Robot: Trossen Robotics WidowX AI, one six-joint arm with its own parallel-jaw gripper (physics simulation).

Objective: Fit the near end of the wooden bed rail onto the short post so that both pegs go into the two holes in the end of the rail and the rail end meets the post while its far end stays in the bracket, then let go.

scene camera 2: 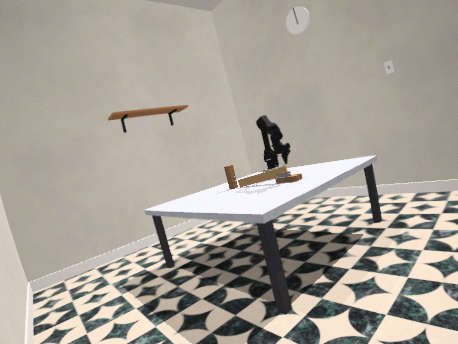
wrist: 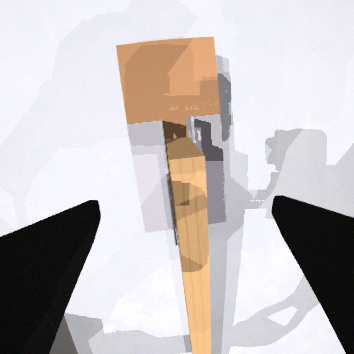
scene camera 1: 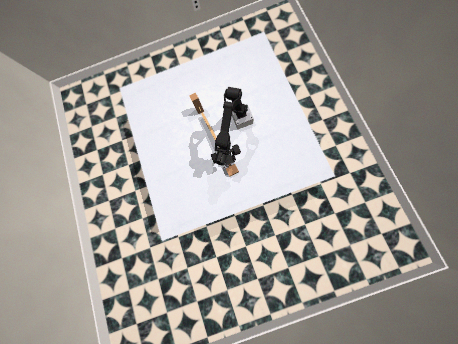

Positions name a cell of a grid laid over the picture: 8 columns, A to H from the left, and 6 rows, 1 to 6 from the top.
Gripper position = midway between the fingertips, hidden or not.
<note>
My gripper (wrist: E4) is open, with nothing in its grasp. Also in view: a wooden bed rail (wrist: E3).
</note>
